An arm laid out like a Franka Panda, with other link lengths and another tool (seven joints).
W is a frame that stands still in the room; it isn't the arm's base.
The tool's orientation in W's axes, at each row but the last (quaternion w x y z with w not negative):
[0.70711, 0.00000, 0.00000, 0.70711]
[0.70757, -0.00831, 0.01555, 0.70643]
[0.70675, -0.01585, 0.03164, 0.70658]
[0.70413, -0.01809, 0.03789, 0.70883]
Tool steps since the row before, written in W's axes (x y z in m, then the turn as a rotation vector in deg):
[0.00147, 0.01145, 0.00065, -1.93, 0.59, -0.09]
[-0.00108, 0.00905, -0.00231, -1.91, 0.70, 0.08]
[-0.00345, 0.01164, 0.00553, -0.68, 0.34, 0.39]
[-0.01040, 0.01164, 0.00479, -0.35, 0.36, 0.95]
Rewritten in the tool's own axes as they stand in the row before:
[0.01145, -0.00147, 0.00065, 0.59, 1.93, -0.09]
[0.00912, 0.00107, -0.00201, 0.69, 1.91, 0.08]
[0.01124, 0.00358, 0.00622, 0.31, 0.69, 0.40]
[0.01131, 0.01047, 0.00541, 0.29, 0.37, 0.97]

